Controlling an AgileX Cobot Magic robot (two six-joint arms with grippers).
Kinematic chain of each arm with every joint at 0, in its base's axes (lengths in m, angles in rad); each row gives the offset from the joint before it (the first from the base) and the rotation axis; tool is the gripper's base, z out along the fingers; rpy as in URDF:
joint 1: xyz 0 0 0.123 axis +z
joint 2: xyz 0 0 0 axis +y
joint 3: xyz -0.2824 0 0.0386 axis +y
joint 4: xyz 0.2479 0 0.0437 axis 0.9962 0 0.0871
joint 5: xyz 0 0 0 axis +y
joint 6: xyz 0.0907 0 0.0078 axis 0.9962 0 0.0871
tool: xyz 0 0 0 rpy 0 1.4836 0
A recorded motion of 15 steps. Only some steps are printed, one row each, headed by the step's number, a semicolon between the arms.
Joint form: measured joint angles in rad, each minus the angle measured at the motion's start. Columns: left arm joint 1, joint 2, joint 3, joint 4, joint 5, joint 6; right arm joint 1, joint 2, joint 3, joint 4, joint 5, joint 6.
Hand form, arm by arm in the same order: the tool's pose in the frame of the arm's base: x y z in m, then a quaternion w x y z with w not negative. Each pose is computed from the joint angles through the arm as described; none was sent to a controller.
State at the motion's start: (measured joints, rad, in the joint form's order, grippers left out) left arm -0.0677 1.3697 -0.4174 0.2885 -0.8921 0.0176; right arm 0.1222 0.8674 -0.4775 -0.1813 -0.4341 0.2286
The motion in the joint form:
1: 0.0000 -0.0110 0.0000 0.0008 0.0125 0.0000; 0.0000 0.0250 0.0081 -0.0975 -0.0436 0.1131
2: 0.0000 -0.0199 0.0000 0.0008 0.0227 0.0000; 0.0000 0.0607 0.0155 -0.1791 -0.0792 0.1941
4: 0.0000 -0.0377 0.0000 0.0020 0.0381 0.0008; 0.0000 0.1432 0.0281 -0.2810 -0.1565 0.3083
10: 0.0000 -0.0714 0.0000 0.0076 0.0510 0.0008; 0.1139 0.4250 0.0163 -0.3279 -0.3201 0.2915
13: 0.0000 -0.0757 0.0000 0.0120 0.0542 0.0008; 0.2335 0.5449 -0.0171 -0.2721 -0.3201 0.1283
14: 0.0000 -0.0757 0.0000 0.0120 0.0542 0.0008; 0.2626 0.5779 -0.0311 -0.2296 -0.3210 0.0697
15: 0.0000 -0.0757 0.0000 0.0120 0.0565 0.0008; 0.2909 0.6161 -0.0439 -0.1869 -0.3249 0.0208
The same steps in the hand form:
1: 0.2465 -0.0367 0.2328 0.70807 0.17299 0.68399 -0.02947; 0.1836 0.0341 0.3164 0.73990 -0.05726 0.65908 0.12199
2: 0.2455 -0.0365 0.2341 0.70765 0.17311 0.68445 -0.02809; 0.1886 0.0390 0.3092 0.72953 -0.07020 0.66538 0.14189
4: 0.2436 -0.0362 0.2371 0.70849 0.17409 0.68344 -0.02547; 0.1995 0.0472 0.2935 0.70667 -0.08385 0.67883 0.18107
10: 0.2396 -0.0361 0.2441 0.71541 0.17667 0.67563 -0.02236; 0.2307 0.0867 0.2464 0.64259 -0.15281 0.70958 0.24541
13: 0.2390 -0.0363 0.2448 0.71556 0.17884 0.67491 -0.02187; 0.2389 0.1178 0.2263 0.62009 -0.22433 0.71493 0.23246
14: 0.2390 -0.0363 0.2448 0.71556 0.17884 0.67491 -0.02187; 0.2425 0.1251 0.2221 0.61959 -0.23510 0.71463 0.22391
15: 0.2390 -0.0362 0.2446 0.71478 0.17888 0.67573 -0.02168; 0.2461 0.1325 0.2160 0.61631 -0.24239 0.71684 0.21807

